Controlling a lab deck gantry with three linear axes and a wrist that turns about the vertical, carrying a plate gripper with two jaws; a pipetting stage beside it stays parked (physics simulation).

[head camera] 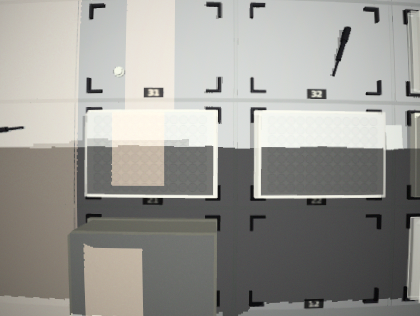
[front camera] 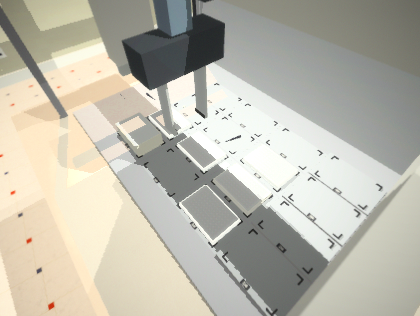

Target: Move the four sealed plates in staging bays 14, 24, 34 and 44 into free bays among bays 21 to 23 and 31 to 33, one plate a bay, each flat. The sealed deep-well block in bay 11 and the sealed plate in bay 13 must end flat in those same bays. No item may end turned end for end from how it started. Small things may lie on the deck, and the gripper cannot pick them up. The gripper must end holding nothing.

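Frame: origin at the robot's base, x right, y back, z down, level; metres.
Where they show: gripper, fingertip midpoint: [front camera: 186, 122]; robot's base at its link origin: [front camera: 118, 133].
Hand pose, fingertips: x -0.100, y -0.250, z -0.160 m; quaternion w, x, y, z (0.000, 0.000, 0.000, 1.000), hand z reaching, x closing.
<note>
Things, the pixels of their centre, and the offset from my fingertips. "*": a spot on its surface instead.
- bay 21 at a spot on its surface: [head camera: 190, 170] * dx -0.034, dy +0.148, dz +0.145 m
- bay 22 at a spot on its surface: [head camera: 320, 170] [front camera: 196, 150] * dx -0.035, dy +0.025, dz +0.145 m
- bay 23 at a spot on its surface: [head camera: 416, 155] * dx -0.050, dy -0.079, dz +0.153 m
- bay 33 at a spot on its surface: [head camera: 415, 50] * dx -0.157, dy -0.080, dz +0.152 m
- sealed plate at the middle of its body: [front camera: 209, 212] dx +0.057, dy -0.142, dz +0.152 m
- grey sealed deep-well block at the middle of its body: [head camera: 147, 269] [front camera: 139, 133] dx +0.057, dy +0.186, dz +0.139 m
- dark screwdriver-like tool at the middle of its body: [head camera: 340, 52] [front camera: 233, 138] dx -0.154, dy -0.002, dz +0.157 m
- small round white piece at the middle of its body: [head camera: 118, 71] dx -0.132, dy +0.221, dz +0.158 m
- dark tool at the middle of its body: [front camera: 150, 96] dx -0.074, dy +0.347, dz +0.157 m
Sealed plates lie flat in bay 21 [front camera: 181, 125] [head camera: 190, 170], bay 22 [front camera: 201, 150] [head camera: 320, 170], bay 23 [front camera: 242, 187] [head camera: 416, 155] and bay 33 [front camera: 270, 165] [head camera: 415, 50]. The sealed plate [front camera: 210, 214] [head camera: 415, 257] in bay 13 lies flat. The grey sealed deep-well block [front camera: 140, 134] [head camera: 180, 280] stands flat in bay 11. My gripper [front camera: 187, 123] is open and empty, its jaws hanging near the bay 21 plate in the front view; their exact height is hard to tell. It does not show in the head view.
A dark screwdriver-like tool [front camera: 233, 138] [head camera: 341, 50] lies in bay 32. A small round white piece [head camera: 118, 71] lies in bay 31. Another dark tool [front camera: 150, 96] [head camera: 11, 129] lies left of the bays. A grey wall runs behind the deck.
</note>
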